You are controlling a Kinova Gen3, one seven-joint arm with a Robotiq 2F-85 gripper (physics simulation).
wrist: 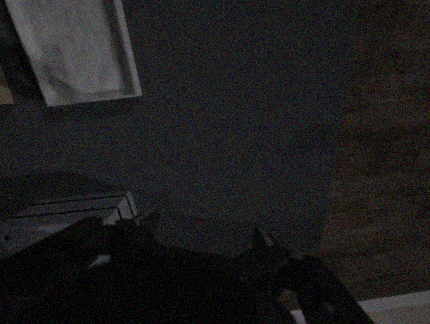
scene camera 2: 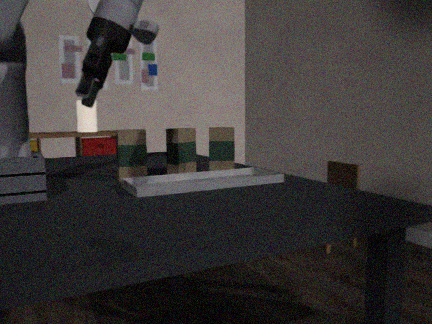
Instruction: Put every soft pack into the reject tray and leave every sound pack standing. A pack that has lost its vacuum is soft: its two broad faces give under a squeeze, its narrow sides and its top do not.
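Seen in the pictures: gripper, fingertip midpoint: (wrist: 205, 228) (scene camera 2: 83, 101); arm's base at its link origin: (scene camera 2: 9, 156).
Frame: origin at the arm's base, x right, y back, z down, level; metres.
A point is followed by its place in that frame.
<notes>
Three tan packs with green bands stand upright behind the tray in the scene view: a left pack (scene camera 2: 132, 154) @(z 0.017, x -0.089, y -0.290 m), a middle pack (scene camera 2: 181, 151) @(z 0.016, x -0.098, y -0.430 m) and a right pack (scene camera 2: 221, 148) @(z 0.013, x -0.114, y -0.558 m). The frames do not show which are soft. The white reject tray (scene camera 2: 210, 184) @(z 0.078, x 0.108, y -0.451 m) (wrist: 95, 99) @(z 0.069, x 0.065, y -0.264 m) lies on the table; the part of it in the wrist view holds no pack. A tan corner of a pack (wrist: 5, 94) @(z 0.081, x -0.088, y -0.267 m) shows at that view's left edge. My gripper (scene camera 2: 86, 100) @(z -0.116, x 0.244, y -0.170 m) (wrist: 205, 228) @(z -0.116, x 0.244, y -0.170 m) is open and empty, high above the table, left of the packs in the scene view.
The dark table (scene camera 2: 190, 225) @(z 0.092, x 0.383, y -0.328 m) (wrist: 225, 125) @(z 0.092, x 0.281, y -0.225 m) carries a grey ribbed block (scene camera 2: 22, 180) @(z 0.044, x 0.094, y -0.037 m) (wrist: 75, 215) @(z 0.019, x 0.020, y -0.074 m) by the arm's base. The table's edge borders the wooden floor (wrist: 385, 175) at the right of the wrist view. A brown chair back (scene camera 2: 343, 174) stands beyond the table.
</notes>
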